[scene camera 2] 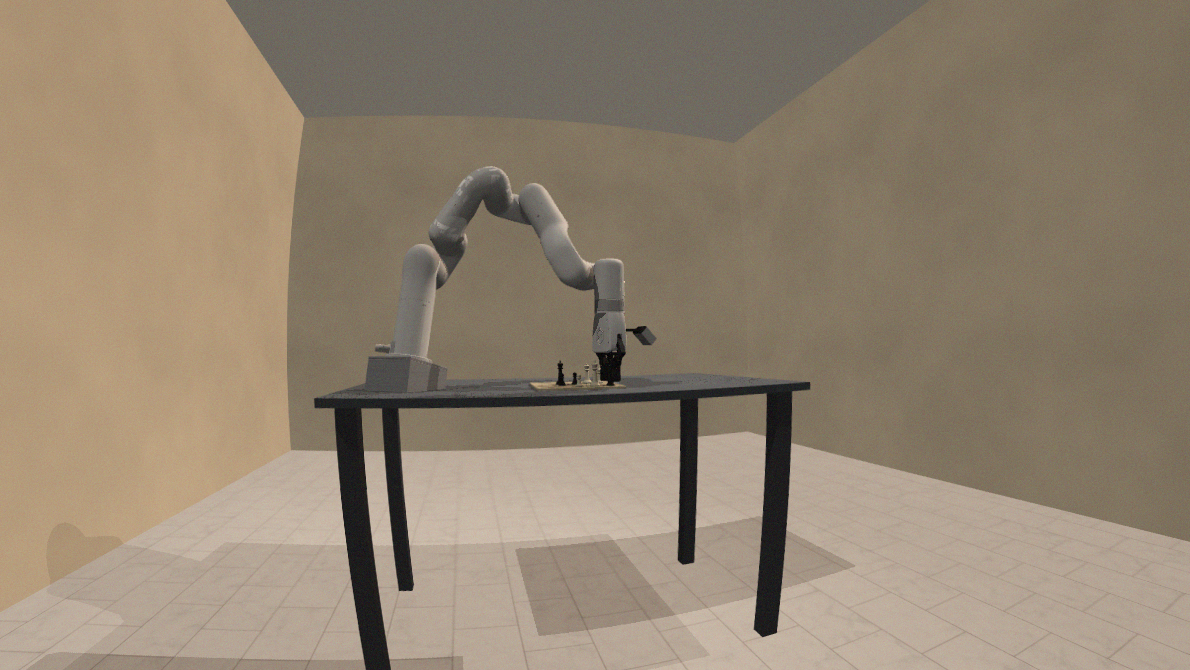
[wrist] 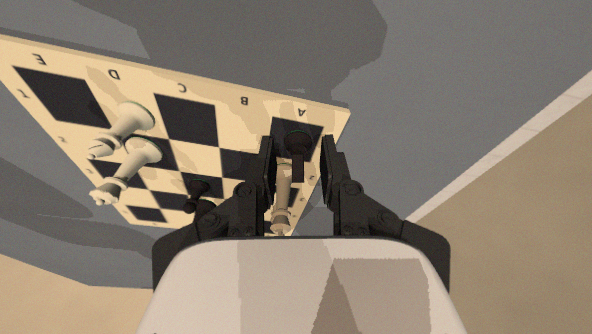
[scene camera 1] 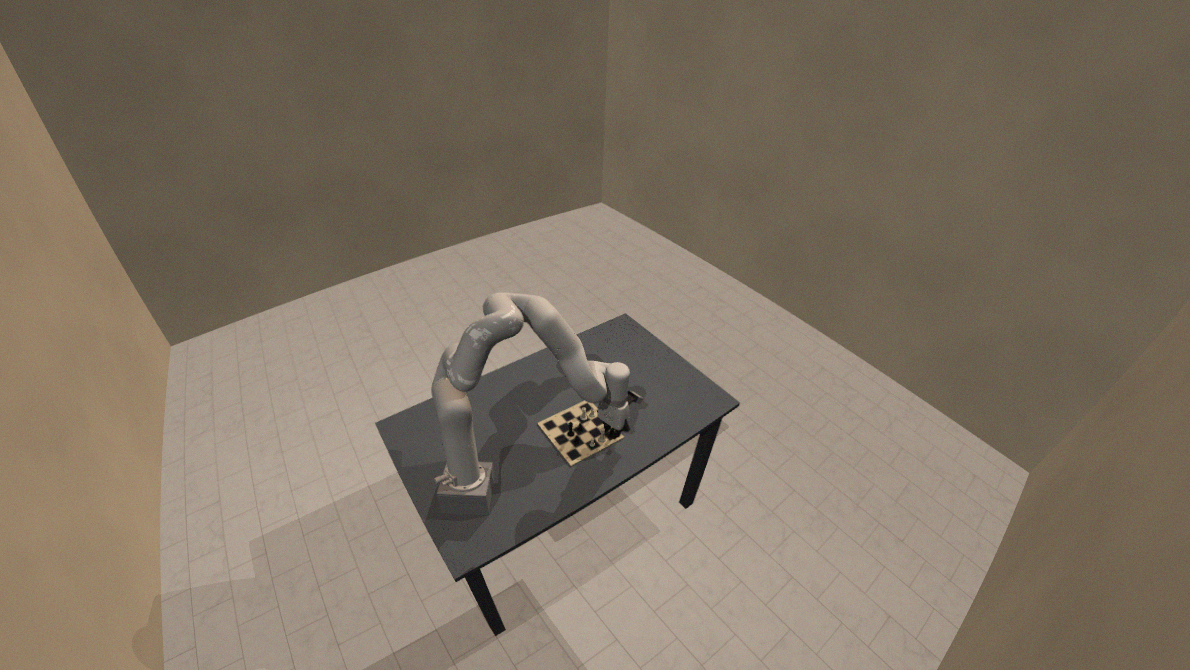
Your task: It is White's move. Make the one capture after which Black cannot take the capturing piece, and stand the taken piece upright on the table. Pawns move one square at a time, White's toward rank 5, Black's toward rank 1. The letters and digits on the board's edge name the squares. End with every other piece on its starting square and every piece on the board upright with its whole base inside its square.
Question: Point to a small chessboard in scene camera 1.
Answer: At 555,427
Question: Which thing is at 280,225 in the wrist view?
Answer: A white piece.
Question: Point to a small chessboard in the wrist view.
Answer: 208,129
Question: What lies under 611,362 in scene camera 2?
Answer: My gripper.
